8 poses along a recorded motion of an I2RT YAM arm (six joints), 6.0 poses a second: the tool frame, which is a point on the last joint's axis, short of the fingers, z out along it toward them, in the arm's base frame.
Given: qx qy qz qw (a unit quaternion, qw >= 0); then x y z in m.
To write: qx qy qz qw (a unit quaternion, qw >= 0); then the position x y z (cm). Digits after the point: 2 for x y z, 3 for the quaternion.
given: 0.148, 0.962, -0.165, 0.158, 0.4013, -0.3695, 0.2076
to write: 0.148, 0.962, -0.165, 0.158, 40.13, -36.95, 20.76
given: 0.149, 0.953, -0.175, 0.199, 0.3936, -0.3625, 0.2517
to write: 0.149, 0.953, -0.175, 0.199, 39.36, -36.25, 25.17
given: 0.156, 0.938, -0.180, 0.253, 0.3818, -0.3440, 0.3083
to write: 0.156, 0.938, -0.180, 0.253, 38.18, -34.40, 30.83
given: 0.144, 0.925, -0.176, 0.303, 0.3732, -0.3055, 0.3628
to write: 0.144, 0.925, -0.176, 0.303, 37.32, -30.55, 36.28
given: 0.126, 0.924, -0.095, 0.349, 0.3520, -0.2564, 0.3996
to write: 0.126, 0.924, -0.095, 0.349, 35.20, -25.64, 39.96
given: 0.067, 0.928, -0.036, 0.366, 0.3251, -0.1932, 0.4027
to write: 0.067, 0.928, -0.036, 0.366, 32.51, -19.32, 40.27
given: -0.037, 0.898, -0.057, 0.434, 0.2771, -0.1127, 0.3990
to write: -0.037, 0.898, -0.057, 0.434, 27.71, -11.27, 39.90
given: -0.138, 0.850, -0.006, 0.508, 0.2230, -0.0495, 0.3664
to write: -0.138, 0.850, -0.006, 0.508, 22.30, -4.95, 36.64
